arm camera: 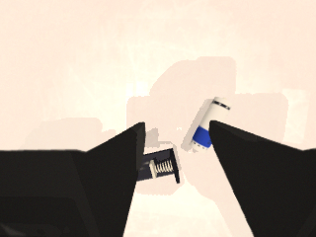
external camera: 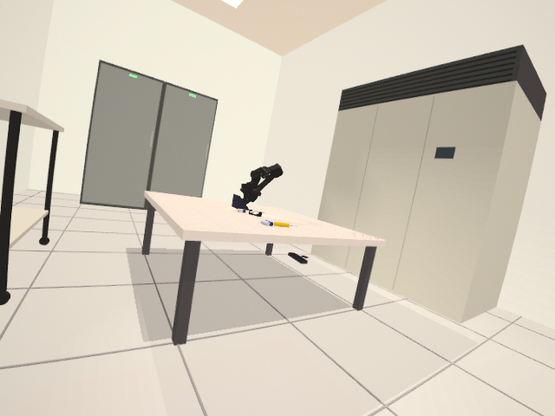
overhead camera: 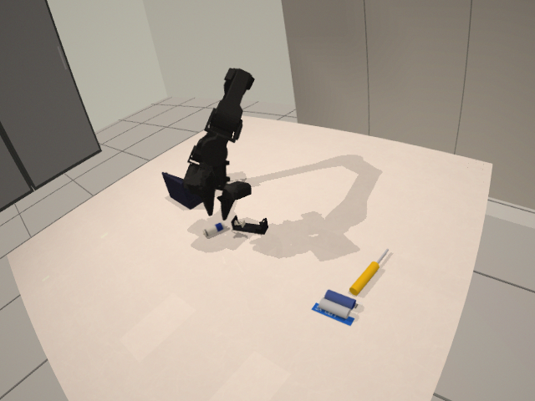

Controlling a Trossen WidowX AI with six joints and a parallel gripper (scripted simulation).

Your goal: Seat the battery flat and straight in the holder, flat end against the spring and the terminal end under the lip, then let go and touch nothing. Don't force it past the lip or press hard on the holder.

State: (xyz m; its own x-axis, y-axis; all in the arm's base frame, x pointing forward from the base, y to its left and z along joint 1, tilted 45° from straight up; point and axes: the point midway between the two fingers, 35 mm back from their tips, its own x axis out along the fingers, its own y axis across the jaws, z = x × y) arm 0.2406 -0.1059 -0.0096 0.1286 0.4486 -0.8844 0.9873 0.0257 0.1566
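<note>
Now: gripper tip 4 cm past the battery and 6 cm above it. The rest, counted from my gripper tip: yellow-handled screwdriver (39 cm ahead, 11 cm to the left, 6 cm below).
</note>
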